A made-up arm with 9 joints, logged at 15 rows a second.
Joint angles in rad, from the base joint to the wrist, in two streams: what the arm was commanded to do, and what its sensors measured. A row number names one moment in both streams.
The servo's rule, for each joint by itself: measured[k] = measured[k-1] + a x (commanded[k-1-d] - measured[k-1]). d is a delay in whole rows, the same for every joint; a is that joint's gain. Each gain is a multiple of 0.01, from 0.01 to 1. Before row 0 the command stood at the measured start. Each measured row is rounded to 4 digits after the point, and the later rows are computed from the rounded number. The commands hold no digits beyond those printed.
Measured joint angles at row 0: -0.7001, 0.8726, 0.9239, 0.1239, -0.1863, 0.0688, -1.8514, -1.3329, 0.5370
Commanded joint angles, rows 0 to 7: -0.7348, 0.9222, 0.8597, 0.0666, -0.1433, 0.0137, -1.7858, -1.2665, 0.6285; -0.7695, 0.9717, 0.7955, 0.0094, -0.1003, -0.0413, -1.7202, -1.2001, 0.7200; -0.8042, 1.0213, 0.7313, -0.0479, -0.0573, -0.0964, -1.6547, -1.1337, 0.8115; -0.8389, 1.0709, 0.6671, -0.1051, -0.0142, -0.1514, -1.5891, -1.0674, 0.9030; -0.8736, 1.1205, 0.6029, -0.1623, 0.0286, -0.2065, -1.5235, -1.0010, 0.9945; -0.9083, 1.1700, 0.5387, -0.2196, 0.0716, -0.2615, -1.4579, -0.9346, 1.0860; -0.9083, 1.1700, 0.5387, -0.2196, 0.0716, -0.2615, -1.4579, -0.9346, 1.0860; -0.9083, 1.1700, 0.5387, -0.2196, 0.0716, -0.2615, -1.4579, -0.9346, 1.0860
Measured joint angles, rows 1 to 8: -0.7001, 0.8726, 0.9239, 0.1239, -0.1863, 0.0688, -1.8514, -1.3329, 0.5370; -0.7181, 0.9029, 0.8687, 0.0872, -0.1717, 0.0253, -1.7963, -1.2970, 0.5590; -0.7448, 0.9449, 0.8057, 0.0374, -0.1474, -0.0273, -1.7324, -1.2447, 0.5976; -0.7757, 0.9915, 0.7417, -0.0172, -0.1168, -0.0819, -1.6671, -1.1848, 0.6489; -0.8086, 1.0399, 0.6775, -0.0735, -0.0819, -0.1368, -1.6016, -1.1214, 0.7099; -0.8424, 1.0891, 0.6133, -0.1303, -0.0443, -0.1919, -1.5360, -1.0564, 0.7782; -0.8767, 1.1384, 0.5491, -0.1875, -0.0049, -0.2469, -1.4704, -0.9906, 0.8521; -0.8931, 1.1577, 0.5402, -0.2080, 0.0211, -0.2584, -1.4599, -0.9604, 0.9082
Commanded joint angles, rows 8 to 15: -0.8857, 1.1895, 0.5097, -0.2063, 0.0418, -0.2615, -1.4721, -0.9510, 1.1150; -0.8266, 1.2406, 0.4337, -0.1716, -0.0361, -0.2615, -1.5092, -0.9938, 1.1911; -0.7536, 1.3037, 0.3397, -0.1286, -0.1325, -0.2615, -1.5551, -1.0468, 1.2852; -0.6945, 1.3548, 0.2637, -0.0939, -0.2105, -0.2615, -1.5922, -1.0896, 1.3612; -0.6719, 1.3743, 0.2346, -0.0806, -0.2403, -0.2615, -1.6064, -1.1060, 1.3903; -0.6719, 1.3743, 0.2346, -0.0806, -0.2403, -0.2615, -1.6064, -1.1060, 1.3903; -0.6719, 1.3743, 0.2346, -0.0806, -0.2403, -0.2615, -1.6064, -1.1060, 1.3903; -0.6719, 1.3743, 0.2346, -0.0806, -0.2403, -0.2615, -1.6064, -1.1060, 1.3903
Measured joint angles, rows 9 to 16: -0.9010, 1.1652, 0.5389, -0.2154, 0.0383, -0.2608, -1.4582, -0.9465, 0.9509; -0.8930, 1.1800, 0.5138, -0.2096, 0.0395, -0.2614, -1.4699, -0.9489, 0.9903; -0.8585, 1.2170, 0.4449, -0.1853, 0.0138, -0.2615, -1.5029, -0.9731, 1.0385; -0.8040, 1.2699, 0.3544, -0.1490, -0.0359, -0.2615, -1.5467, -1.0129, 1.0977; -0.7471, 1.3217, 0.2764, -0.1137, -0.0953, -0.2615, -1.5849, -1.0543, 1.1609; -0.7080, 1.3538, 0.2405, -0.0925, -0.1446, -0.2615, -1.6030, -1.0822, 1.2160; -0.6892, 1.3663, 0.2354, -0.0849, -0.1771, -0.2615, -1.6059, -1.0951, 1.2578; -0.6802, 1.3712, 0.2347, -0.0821, -0.1986, -0.2615, -1.6063, -1.1010, 1.2896
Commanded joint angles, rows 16 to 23: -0.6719, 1.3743, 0.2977, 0.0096, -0.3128, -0.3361, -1.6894, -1.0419, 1.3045; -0.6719, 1.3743, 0.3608, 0.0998, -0.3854, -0.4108, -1.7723, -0.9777, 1.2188; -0.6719, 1.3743, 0.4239, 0.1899, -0.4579, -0.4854, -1.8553, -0.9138, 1.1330; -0.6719, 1.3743, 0.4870, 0.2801, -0.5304, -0.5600, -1.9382, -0.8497, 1.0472; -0.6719, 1.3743, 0.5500, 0.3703, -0.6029, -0.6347, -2.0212, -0.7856, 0.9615; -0.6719, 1.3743, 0.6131, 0.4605, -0.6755, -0.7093, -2.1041, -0.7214, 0.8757; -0.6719, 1.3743, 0.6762, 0.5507, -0.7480, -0.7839, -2.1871, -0.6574, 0.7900; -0.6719, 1.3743, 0.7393, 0.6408, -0.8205, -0.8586, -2.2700, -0.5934, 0.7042
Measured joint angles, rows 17 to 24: -0.6759, 1.3731, 0.2346, -0.0811, -0.2128, -0.2615, -1.6064, -1.1037, 1.3138; -0.6738, 1.3738, 0.2889, -0.0231, -0.2468, -0.3204, -1.6761, -1.0703, 1.3116; -0.6728, 1.3741, 0.3507, 0.0556, -0.2939, -0.3918, -1.7569, -1.0203, 1.2893; -0.6723, 1.3742, 0.4137, 0.1416, -0.3497, -0.4657, -1.8396, -0.9628, 1.2518; -0.6721, 1.3743, 0.4767, 0.2302, -0.4111, -0.5402, -1.9224, -0.9017, 1.2027; -0.6720, 1.3743, 0.5397, 0.3199, -0.4763, -0.6149, -2.0054, -0.8390, 1.1448; -0.6719, 1.3743, 0.6028, 0.4099, -0.5440, -0.6895, -2.0883, -0.7755, 1.0802; -0.6719, 1.3743, 0.6659, 0.5000, -0.6134, -0.7641, -2.1713, -0.7117, 1.0106
